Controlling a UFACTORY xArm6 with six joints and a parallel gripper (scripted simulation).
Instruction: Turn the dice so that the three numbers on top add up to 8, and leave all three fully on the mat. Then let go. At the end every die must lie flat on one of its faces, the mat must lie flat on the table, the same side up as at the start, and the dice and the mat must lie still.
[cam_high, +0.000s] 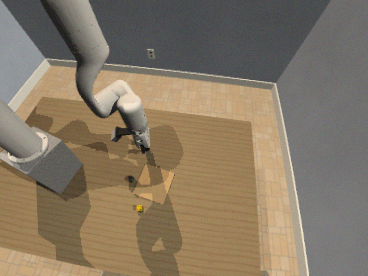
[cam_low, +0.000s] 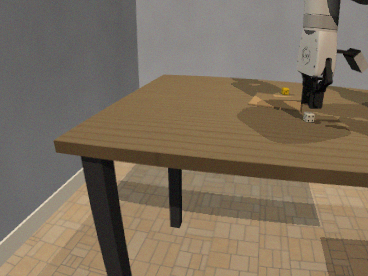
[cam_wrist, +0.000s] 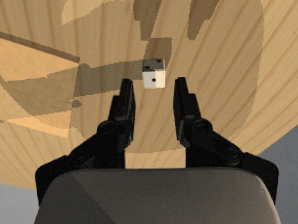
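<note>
The white die lies 50 mm below my hand. From my hand the other things lie so: black die: 150 mm to the right, 50 mm below, 10 mm behind; tan mat: 140 mm to the right, 90 mm ahead, 60 mm below; yellow die: 250 mm to the right, 70 mm ahead, 50 mm below.
</note>
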